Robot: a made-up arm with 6 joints. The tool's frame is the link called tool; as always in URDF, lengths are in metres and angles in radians.
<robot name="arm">
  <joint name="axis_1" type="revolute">
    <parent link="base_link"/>
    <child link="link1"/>
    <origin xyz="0 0 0.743"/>
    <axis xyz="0 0 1"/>
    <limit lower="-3.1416" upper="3.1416" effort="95" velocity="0.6"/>
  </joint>
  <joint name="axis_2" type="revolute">
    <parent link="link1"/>
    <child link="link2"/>
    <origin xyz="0.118 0 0" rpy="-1.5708 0 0"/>
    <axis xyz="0 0 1"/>
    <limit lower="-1.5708" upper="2.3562" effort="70" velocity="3.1"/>
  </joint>
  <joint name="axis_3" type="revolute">
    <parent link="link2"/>
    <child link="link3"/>
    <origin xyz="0 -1.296 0" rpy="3.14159 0 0"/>
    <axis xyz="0 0 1"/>
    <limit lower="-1.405" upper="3.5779" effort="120" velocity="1.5"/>
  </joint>
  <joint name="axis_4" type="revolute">
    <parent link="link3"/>
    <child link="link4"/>
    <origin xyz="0 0.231 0" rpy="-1.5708 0 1.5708"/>
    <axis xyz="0 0 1"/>
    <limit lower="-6.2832" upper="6.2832" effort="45" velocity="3.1"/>
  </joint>
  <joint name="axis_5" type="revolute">
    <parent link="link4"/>
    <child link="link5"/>
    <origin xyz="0 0 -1.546" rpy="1.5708 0 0"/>
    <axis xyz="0 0 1"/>
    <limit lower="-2.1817" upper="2.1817" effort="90" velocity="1"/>
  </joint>
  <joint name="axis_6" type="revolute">
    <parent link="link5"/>
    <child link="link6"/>
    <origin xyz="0 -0.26 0" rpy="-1.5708 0 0"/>
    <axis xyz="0 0 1"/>
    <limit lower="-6.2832" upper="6.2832" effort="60" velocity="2.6"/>
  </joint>
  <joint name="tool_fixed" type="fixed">
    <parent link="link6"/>
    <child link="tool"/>
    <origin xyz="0 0 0" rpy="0 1.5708 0"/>
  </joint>
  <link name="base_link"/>
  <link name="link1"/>
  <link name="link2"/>
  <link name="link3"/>
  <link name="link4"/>
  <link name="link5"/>
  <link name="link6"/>
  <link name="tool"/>
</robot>
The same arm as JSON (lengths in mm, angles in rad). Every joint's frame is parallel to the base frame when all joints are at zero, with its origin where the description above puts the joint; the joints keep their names.
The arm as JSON. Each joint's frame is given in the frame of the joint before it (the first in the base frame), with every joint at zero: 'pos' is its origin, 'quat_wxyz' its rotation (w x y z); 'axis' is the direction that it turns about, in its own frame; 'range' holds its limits. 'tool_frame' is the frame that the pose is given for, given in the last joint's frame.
{"length_unit": "mm", "angle_unit": "rad", "joints": [{"joint": "axis_1", "pos": [0.0, 0.0, 743.0], "quat_wxyz": [1.0, 0.0, 0.0, 0.0], "axis": "+z", "range": [-3.1416, 3.1416]}, {"joint": "axis_2", "pos": [118.0, 0.0, 0.0], "quat_wxyz": [1.0, 0.0, 0.0, 0.0], "axis": "+y", "range": [-1.5708, 2.3562]}, {"joint": "axis_3", "pos": [0.0, 0.0, 1296.0], "quat_wxyz": [1.0, 0.0, 0.0, 0.0], "axis": "-y", "range": [-1.405, 3.5779]}, {"joint": "axis_4", "pos": [0.0, 0.0, 231.0], "quat_wxyz": [1.0, 0.0, 0.0, 0.0], "axis": "-x", "range": [-6.2832, 6.2832]}, {"joint": "axis_5", "pos": [1546.0, 0.0, 0.0], "quat_wxyz": [1.0, 0.0, 0.0, 0.0], "axis": "-y", "range": [-2.1817, 2.1817]}, {"joint": "axis_6", "pos": [260.0, 0.0, 0.0], "quat_wxyz": [1.0, 0.0, 0.0, 0.0], "axis": "-x", "range": [-6.2832, 6.2832]}], "tool_frame": {"pos": [0.0, 0.0, 0.0], "quat_wxyz": [1.0, -0.000003, 0.0, -0.000002]}}
